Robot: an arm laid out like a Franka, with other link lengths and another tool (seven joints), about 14 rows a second.
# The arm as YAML. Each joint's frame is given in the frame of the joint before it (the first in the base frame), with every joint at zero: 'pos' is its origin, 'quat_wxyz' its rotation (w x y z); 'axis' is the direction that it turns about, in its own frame. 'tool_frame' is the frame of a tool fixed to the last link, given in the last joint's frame.
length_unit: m
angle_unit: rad
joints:
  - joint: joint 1
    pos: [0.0, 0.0, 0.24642]
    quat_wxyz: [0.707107, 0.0, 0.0, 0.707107]
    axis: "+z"
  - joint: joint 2
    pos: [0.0, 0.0, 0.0]
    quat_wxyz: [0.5, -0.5, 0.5, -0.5]
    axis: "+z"
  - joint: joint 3
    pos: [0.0, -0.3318, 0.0]
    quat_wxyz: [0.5, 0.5, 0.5, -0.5]
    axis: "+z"
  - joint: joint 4
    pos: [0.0, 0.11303, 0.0]
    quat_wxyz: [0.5, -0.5, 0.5, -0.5]
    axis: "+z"
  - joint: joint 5
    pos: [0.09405, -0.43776, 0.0]
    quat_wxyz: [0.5, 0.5, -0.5, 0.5]
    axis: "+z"
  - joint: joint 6
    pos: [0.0, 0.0, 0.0]
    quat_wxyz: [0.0, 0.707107, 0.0, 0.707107]
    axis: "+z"
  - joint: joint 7
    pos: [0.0, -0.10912, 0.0]
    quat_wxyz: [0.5, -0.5, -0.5, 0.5]
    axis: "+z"
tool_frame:
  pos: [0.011, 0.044, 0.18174]
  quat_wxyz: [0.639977, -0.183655, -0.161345, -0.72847]
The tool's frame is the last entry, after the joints.
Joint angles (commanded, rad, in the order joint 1, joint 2, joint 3, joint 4, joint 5, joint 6, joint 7), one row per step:
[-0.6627 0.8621 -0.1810 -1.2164 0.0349 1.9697 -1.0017]
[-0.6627 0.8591 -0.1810 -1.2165 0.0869 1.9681 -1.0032]
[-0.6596 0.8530 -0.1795 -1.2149 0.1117 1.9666 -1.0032]
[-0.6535 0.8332 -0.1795 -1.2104 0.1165 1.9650 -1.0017]
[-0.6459 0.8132 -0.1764 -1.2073 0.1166 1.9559 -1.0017]
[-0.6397 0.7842 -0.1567 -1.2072 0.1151 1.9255 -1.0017]
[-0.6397 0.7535 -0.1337 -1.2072 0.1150 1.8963 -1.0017]
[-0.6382 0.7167 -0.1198 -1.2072 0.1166 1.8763 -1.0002]
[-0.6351 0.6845 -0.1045 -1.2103 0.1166 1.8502 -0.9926]
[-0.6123 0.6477 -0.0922 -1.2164 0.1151 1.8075 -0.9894]
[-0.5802 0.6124 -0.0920 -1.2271 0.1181 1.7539 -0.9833]
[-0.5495 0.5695 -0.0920 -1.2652 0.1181 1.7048 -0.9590]
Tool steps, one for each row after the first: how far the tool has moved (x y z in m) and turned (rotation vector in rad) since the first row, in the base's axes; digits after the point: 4 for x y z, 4 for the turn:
[0.0057 0.0047 0.0023 0.0296 -0.0358 -0.0233]
[0.0120 0.0088 0.0079 0.0413 -0.0579 -0.0305]
[0.0195 0.0102 0.0259 0.0304 -0.0789 -0.0268]
[0.0271 0.0152 0.0428 0.0253 -0.0922 -0.0166]
[0.0380 0.0302 0.0634 0.0411 -0.1016 0.0030]
[0.0467 0.0435 0.0854 0.0571 -0.1148 0.0192]
[0.0534 0.0524 0.1135 0.0581 -0.1363 0.0300]
[0.0590 0.0648 0.1358 0.0672 -0.1463 0.0377]
[0.0691 0.0908 0.1594 0.0857 -0.1424 0.0678]
[0.0755 0.1193 0.1791 0.1119 -0.1234 0.0931]
[0.0756 0.1495 0.1911 0.1432 -0.0891 0.0970]

